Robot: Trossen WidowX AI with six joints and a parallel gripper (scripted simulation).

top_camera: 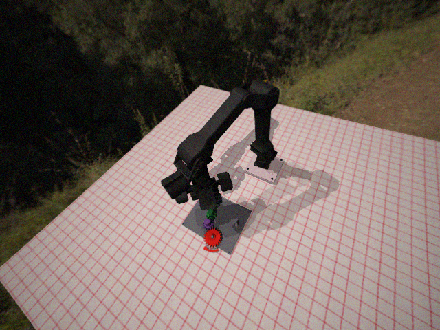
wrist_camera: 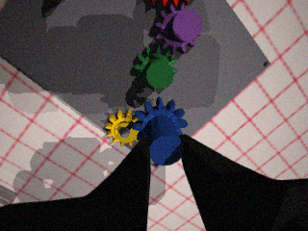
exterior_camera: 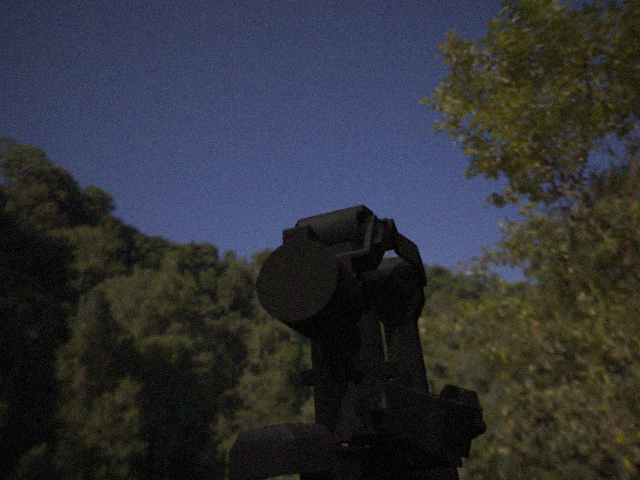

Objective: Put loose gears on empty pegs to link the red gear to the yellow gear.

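The green gear lies 60 mm below my gripper tip, 30 mm ahead of it and 20 mm to the left of it. Also, from my gripper tip: yellow gear: 60 mm below, 40 mm behind, 10 mm to the left; purple gear: 70 mm ahead, 60 mm below, 30 mm to the left; blue gear: 10 mm below.
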